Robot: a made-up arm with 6 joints.
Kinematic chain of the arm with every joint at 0, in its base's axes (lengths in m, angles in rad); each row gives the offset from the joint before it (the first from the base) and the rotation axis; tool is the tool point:
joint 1: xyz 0 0 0.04 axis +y
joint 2: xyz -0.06 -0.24 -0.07 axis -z
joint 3: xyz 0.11 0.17 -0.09 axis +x
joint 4: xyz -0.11 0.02 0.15 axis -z
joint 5: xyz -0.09 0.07 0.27 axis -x
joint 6: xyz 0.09 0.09 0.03 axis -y
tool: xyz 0 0.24 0.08
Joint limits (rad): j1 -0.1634..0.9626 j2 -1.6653..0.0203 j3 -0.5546..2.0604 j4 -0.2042..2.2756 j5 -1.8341..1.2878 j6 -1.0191..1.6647
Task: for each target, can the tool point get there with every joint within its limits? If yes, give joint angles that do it. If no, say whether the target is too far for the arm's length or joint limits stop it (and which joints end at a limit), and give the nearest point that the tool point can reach.
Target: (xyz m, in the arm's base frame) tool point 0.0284 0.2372 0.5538
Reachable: yes | joints -0.0553 -0.2064 -0.1001 0.9610 -0.6144 0.3836
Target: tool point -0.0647 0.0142 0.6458
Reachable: yes | joints 0.0391 -0.3966 0.0482 1.2302 -1.2495 0.9015
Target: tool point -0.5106 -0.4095 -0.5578
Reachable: no: joint limits stop it (at a limit: joint 1, joint 3, joint 4, joint 6) | nearest point -0.4303 -0.4202 -0.5217 | short by 0.089 m
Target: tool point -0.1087 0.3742 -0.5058
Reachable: no: joint limits stop it (at a limit: joint 2, joint 3) | nearest point -0.0955 0.1770 -0.4397 | short by 0.208 m
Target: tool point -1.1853 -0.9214 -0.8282
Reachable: no: too far | nearest point -0.5027 -0.6193 -0.3889 | short by 0.866 m
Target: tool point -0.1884 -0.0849 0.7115
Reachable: yes | joints 0.3283 -1.1455 -0.2367 0.1705 -1.4469 -0.0361
